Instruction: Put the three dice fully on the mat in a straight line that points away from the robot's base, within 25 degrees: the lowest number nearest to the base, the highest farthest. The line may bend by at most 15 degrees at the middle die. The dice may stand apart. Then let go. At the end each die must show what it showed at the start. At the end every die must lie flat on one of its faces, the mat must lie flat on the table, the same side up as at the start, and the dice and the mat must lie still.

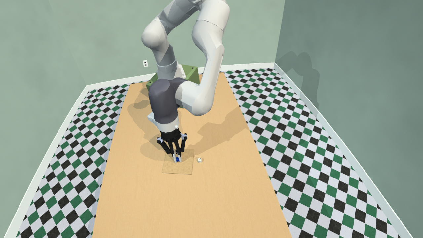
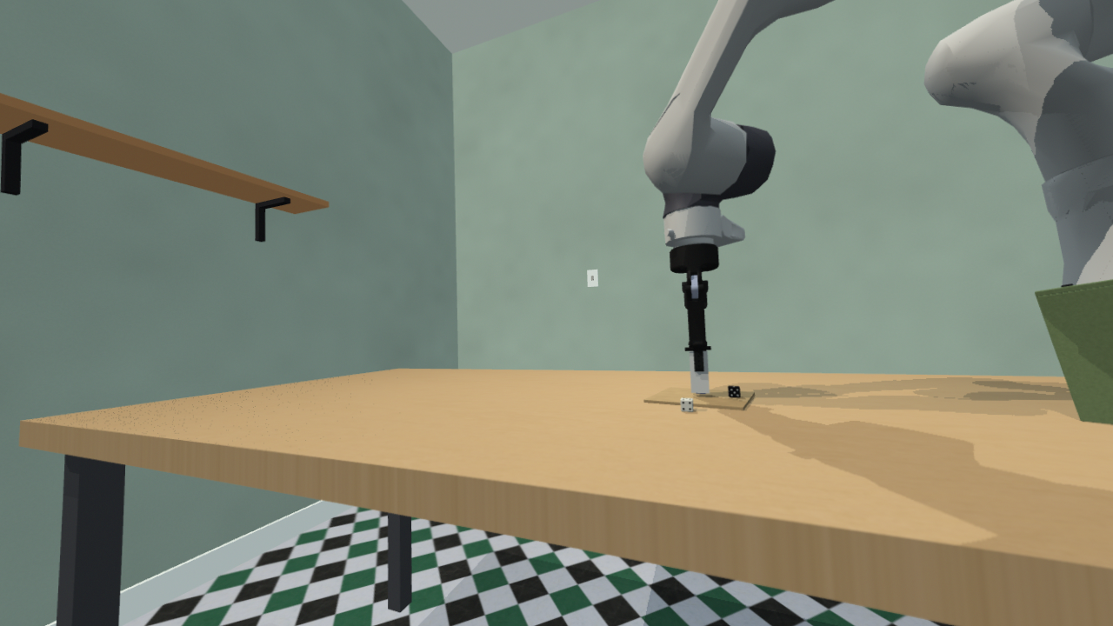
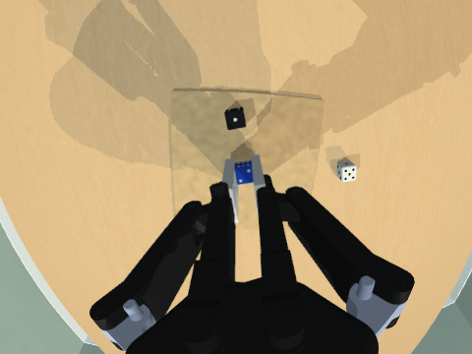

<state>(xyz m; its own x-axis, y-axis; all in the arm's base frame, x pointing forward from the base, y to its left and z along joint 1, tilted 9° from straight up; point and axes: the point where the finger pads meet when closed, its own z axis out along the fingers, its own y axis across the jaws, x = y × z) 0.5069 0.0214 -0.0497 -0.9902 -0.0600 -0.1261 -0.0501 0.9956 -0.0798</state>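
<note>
My hand is 30 mm above the blue die. The rest, counted from my hand: black die (50 mm behind, 30 mm below); then tan mat (40 mm below); then white die (100 mm to the left, 40 mm below, 10 mm ahead).
</note>
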